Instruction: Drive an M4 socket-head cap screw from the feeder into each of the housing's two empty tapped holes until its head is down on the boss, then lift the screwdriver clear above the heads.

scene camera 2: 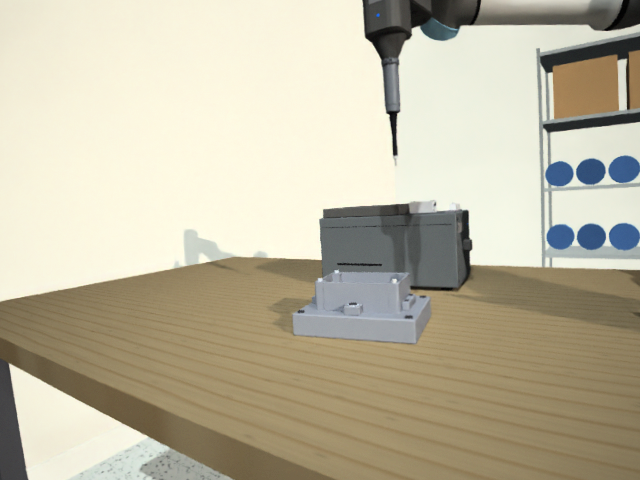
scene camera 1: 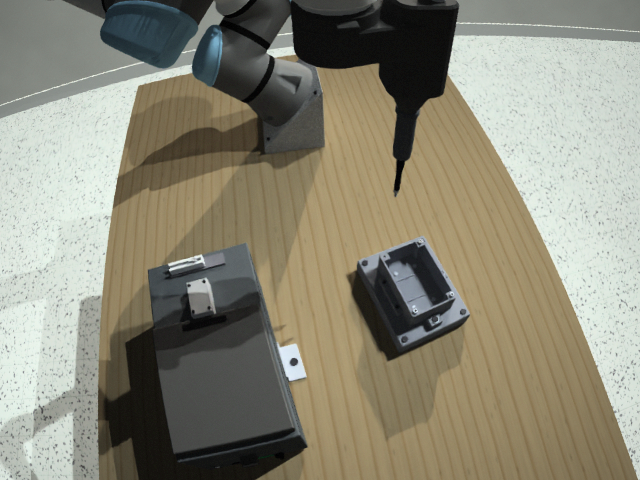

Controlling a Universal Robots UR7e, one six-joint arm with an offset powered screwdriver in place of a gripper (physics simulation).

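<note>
My screwdriver [scene camera 1: 397, 189] [scene camera 2: 395, 155] points down, its tip high above the table and apart from the housing. A small silvery screw [scene camera 1: 395, 193] [scene camera 2: 395, 161] shows at the bit's end. The grey housing [scene camera 1: 434, 330] [scene camera 2: 356, 325] sits on the table. In scene camera 1 the bit appears behind it, towards the arm's base. Light screw heads show on three corner bosses; the fourth corner boss [scene camera 1: 384, 256] shows a dark hole and no head. The dark grey feeder [scene camera 1: 222, 382] [scene camera 2: 387, 248] stands apart from the housing, with a white pick-up block [scene camera 1: 186, 264] on top.
A white tab [scene camera 1: 294, 362] sticks out from the feeder's side between it and the housing. A pale raised block [scene camera 1: 200, 297] [scene camera 2: 422, 206] stands on the feeder. The arm's base bracket [scene camera 1: 298, 131] is at the table's back. A shelf rack [scene camera 2: 541, 155] stands behind.
</note>
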